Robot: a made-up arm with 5 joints.
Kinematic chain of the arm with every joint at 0, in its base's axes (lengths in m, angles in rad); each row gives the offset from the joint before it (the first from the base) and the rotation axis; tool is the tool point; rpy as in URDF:
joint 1: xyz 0.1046 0 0.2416 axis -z
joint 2: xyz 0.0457 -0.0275 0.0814 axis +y
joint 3: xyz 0.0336 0 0.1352 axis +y
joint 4: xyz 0.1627 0 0.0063 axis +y
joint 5: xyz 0.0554 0.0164 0 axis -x
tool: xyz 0 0 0 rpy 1.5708 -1.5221 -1.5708
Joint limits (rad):
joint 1: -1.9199..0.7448
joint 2: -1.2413..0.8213
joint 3: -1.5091..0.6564
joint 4: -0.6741..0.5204
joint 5: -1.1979..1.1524
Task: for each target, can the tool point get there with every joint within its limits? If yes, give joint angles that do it. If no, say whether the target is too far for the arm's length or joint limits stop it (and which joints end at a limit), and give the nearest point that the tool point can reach.
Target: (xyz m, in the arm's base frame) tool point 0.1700 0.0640 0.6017
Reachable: yes | joints -0.8963 -0.9397 0.0787 -0.0666 -0.6517
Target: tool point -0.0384 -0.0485 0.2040
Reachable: no: joint limits stop it (at a limit: joint 1, joint 2, joint 3, joint 4) | nearest point 0.0582 0.1598 0.1787 | short by 0.231 m
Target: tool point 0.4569 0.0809 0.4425
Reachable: yes | joints -0.2564 0.5556 -0.6831 0.2107 0.2917
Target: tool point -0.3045 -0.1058 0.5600
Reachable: no: too far | nearest point -0.1566 -0.0676 0.4898 | short by 0.168 m
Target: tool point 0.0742 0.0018 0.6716
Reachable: yes | joints 0.4312 -0.5468 -1.1126 -0.1259 0.0702
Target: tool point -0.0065 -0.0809 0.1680
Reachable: no: joint limits stop it (at a limit: joint 1, joint 2, joint 3, joint 4) | nearest point 0.2191 -0.1207 0.1787 | short by 0.229 m
